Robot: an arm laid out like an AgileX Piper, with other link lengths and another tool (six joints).
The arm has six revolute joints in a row. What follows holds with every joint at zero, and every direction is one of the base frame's. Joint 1 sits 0.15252 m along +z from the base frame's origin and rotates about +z. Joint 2 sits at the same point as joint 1 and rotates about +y. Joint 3 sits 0.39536 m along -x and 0.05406 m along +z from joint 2 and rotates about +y. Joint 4 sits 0.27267 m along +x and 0.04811 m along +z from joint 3 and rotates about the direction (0.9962, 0, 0.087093). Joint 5 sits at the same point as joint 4 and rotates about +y. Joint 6 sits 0.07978 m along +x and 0.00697 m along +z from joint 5 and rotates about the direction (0.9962, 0, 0.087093). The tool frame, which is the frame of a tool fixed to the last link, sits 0.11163 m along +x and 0.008 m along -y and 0.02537 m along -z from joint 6; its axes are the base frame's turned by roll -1.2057, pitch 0.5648 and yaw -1.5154 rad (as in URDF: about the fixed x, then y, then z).
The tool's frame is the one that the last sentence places.
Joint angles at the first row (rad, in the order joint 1, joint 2, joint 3, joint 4, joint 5, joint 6):
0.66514, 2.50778, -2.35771, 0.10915, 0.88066, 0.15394
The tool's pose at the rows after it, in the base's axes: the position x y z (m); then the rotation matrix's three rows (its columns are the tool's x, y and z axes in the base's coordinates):
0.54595, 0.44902, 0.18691; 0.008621, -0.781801, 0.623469; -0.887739, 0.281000, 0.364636; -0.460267, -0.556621, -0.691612
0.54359, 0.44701, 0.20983; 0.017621, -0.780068, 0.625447; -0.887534, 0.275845, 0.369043; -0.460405, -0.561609, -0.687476
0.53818, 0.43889, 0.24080; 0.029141, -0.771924, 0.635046; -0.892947, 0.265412, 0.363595; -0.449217, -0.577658, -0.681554
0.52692, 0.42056, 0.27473; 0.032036, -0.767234, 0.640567; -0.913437, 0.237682, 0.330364; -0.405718, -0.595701, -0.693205
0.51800, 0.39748, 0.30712; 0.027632, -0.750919, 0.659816; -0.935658, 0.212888, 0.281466; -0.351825, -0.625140, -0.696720
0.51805, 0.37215, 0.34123; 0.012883, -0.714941, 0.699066; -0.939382, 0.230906, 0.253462; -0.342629, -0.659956, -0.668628
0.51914, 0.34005, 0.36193; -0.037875, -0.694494, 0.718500; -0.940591, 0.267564, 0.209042; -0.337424, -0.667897, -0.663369
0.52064, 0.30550, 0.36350; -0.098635, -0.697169, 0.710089; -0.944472, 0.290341, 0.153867; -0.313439, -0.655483, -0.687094
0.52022, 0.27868, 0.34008; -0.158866, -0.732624, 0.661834; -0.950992, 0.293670, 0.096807; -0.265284, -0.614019, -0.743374
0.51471, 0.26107, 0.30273; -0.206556, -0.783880, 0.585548; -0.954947, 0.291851, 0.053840; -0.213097, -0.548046, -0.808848
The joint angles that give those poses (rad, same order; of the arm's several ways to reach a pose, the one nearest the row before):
0.66514, 2.50777, -2.39879, 0.10915, 0.93422, 0.15395
0.66513, 2.49736, -2.45708, 0.10544, 0.99803, 0.15394
0.66514, 2.46274, -2.49160, 0.08615, 1.06201, 0.15395
0.66515, 2.40807, -2.50318, 0.04402, 1.15187, 0.15395
0.66300, 2.35155, -2.50530, -0.01583, 1.22890, 0.15395
0.64253, 2.28815, -2.48771, -0.05266, 1.24454, 0.15605
0.60545, 2.22539, -2.43226, -0.07353, 1.24868, 0.17326
0.55939, 2.17621, -2.34686, -0.08288, 1.24869, 0.18106
0.52033, 2.15870, -2.24437, -0.08068, 1.24874, 0.18361
0.49261, 2.15868, -2.12635, -0.06264, 1.23586, 0.18362

